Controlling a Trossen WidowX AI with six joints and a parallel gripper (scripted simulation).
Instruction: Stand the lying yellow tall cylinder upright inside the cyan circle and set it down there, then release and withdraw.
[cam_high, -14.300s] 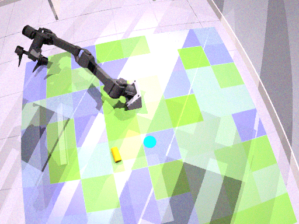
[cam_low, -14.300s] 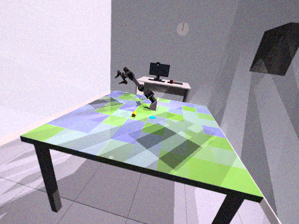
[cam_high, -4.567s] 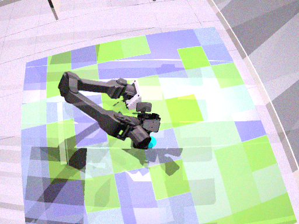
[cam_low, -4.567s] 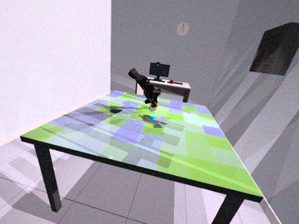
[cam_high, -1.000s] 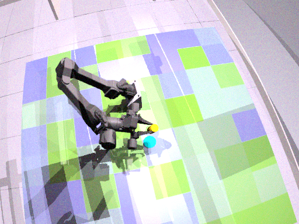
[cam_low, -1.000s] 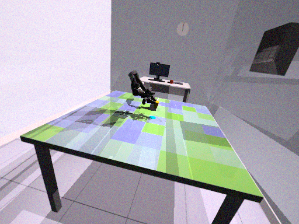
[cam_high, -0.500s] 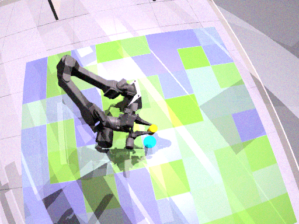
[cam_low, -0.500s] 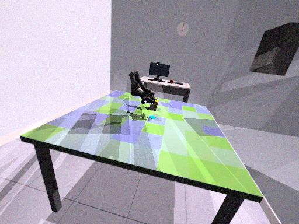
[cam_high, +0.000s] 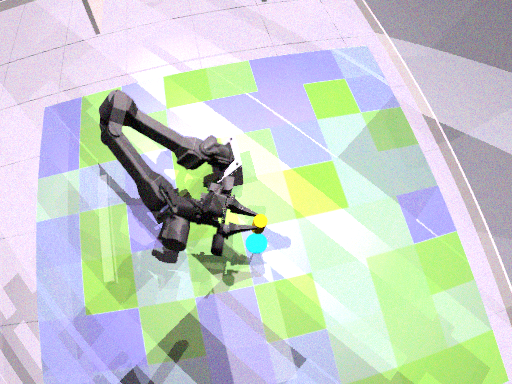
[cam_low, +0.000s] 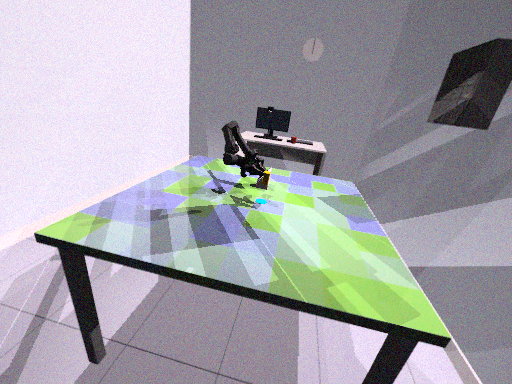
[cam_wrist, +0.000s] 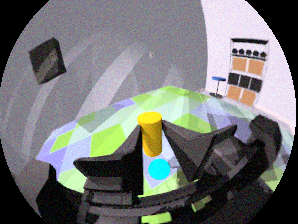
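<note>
Right now my gripper tip is 160 mm above the cyan circle. The rest, counted from my gripper tip: yellow cylinder: 20 mm below.
</note>
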